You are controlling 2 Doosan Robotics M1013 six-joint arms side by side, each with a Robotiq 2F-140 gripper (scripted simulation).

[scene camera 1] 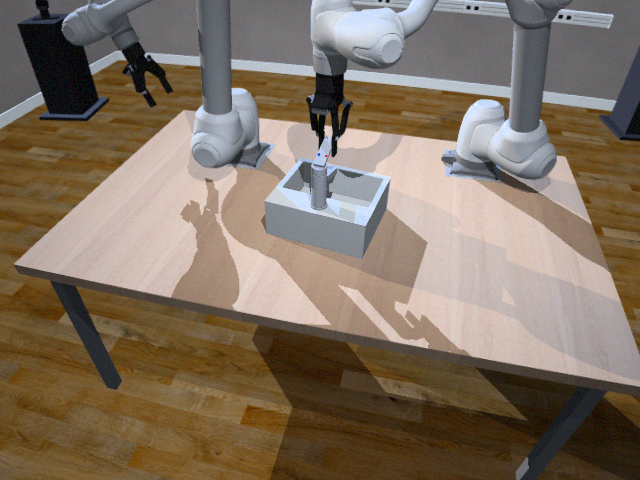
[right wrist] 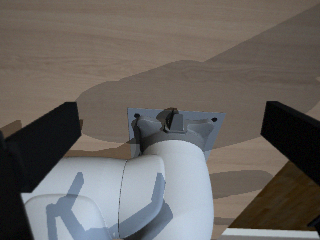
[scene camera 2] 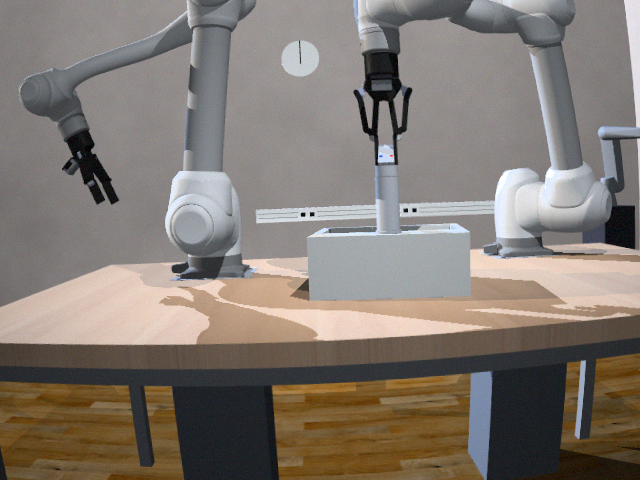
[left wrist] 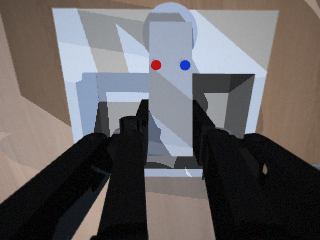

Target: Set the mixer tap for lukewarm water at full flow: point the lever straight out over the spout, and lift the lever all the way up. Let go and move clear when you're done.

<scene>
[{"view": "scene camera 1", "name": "left gripper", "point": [327,153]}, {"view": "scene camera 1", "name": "right gripper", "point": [162,99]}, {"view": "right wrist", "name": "right gripper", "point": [171,118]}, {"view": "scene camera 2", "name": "left gripper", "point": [386,165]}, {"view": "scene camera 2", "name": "right gripper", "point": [108,202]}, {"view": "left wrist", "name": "left gripper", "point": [168,113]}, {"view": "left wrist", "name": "flat lever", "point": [170,126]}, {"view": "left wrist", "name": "grey sink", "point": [111,44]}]
</scene>
